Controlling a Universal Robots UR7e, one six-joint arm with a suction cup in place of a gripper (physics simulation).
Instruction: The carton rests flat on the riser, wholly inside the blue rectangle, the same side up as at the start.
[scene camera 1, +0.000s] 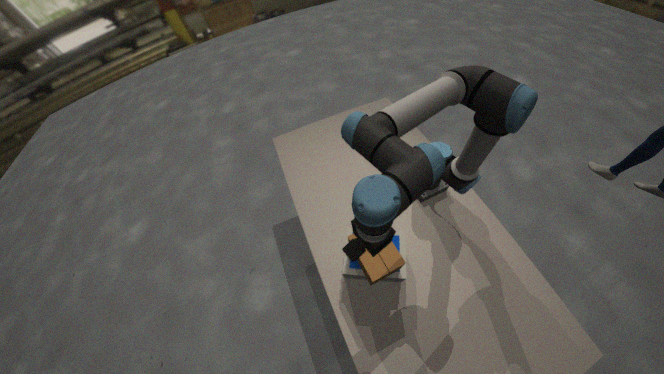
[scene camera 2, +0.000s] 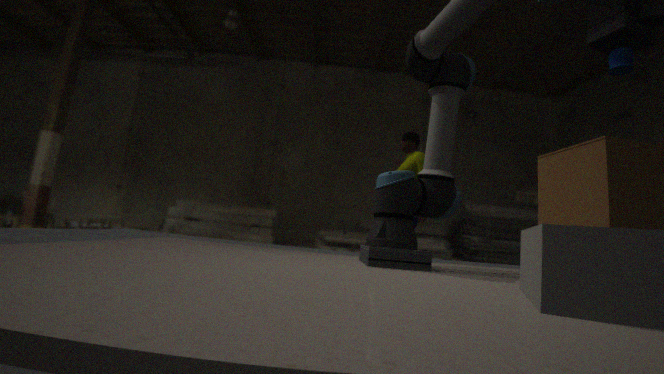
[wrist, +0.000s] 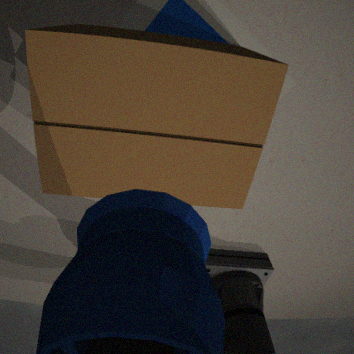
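Seen in the pictures: hand, tool point: (scene camera 2: 621, 70) (wrist: 143, 246); arm's base, link origin: (scene camera 2: 391, 247) (wrist: 230, 288).
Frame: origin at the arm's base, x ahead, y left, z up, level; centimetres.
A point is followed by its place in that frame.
The tan carton (scene camera 1: 382, 265) {x 51.2, y 22.2, z 20.0 cm} (scene camera 2: 573, 183) {x 49.2, y 7.5, z 13.9 cm} (wrist: 151, 119) {x 50.6, y 16.5, z 20.0 cm} rests flat on the grey riser (scene camera 1: 349, 274) {x 61.4, y 16.3, z 6.9 cm} (scene camera 2: 599, 274) {x 54.9, y 4.3, z 0.8 cm}, seam side up. It is turned at an angle to the blue rectangle (scene camera 1: 396, 241) {x 37.7, y 16.9, z 7.0 cm} (wrist: 182, 21) {x 57.1, y 13.3, z 7.0 cm}, which shows only at the carton's corners. I cannot tell whether the carton is wholly inside it. My suction cup (scene camera 2: 621, 60) (wrist: 144, 225) hangs clear above the carton with a gap between them, holding nothing. In scene camera 1 the wrist hides the cup.
The riser stands on a beige mat (scene camera 1: 316, 176) {x 44.8, y -40.7, z -5.0 cm} on the grey floor. The arm's base (scene camera 2: 394, 255) {x 8.1, y -2.6, z -1.6 cm} is behind it. A person in a yellow top (scene camera 2: 411, 160) is behind the base; their legs (scene camera 1: 636, 158) show at the right edge.
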